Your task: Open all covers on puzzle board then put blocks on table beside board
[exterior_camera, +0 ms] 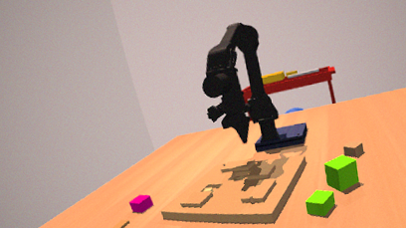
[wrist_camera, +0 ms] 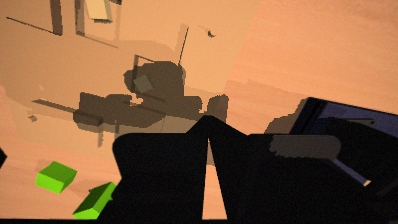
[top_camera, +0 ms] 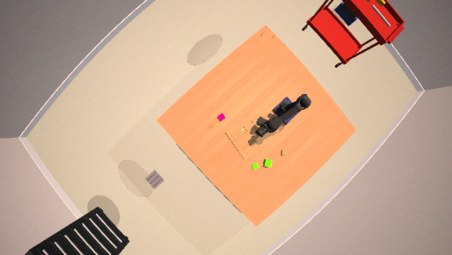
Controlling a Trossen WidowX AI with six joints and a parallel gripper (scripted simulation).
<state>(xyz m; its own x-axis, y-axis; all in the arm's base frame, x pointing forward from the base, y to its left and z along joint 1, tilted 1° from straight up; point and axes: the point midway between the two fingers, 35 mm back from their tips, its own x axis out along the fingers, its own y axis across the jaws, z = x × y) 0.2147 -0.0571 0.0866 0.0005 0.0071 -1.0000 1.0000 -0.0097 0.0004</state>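
Now: the tan puzzle board 11 cm ahead of my gripper tip, 7 cm below it and 2 cm to the right of it. Round my gripper tip: magenta block (31 cm to the right, 14 cm ahead, 7 cm below); then small green block (30 cm ahead, 17 cm to the left, 7 cm below); then large green block (23 cm to the left, 22 cm ahead, 6 cm below).
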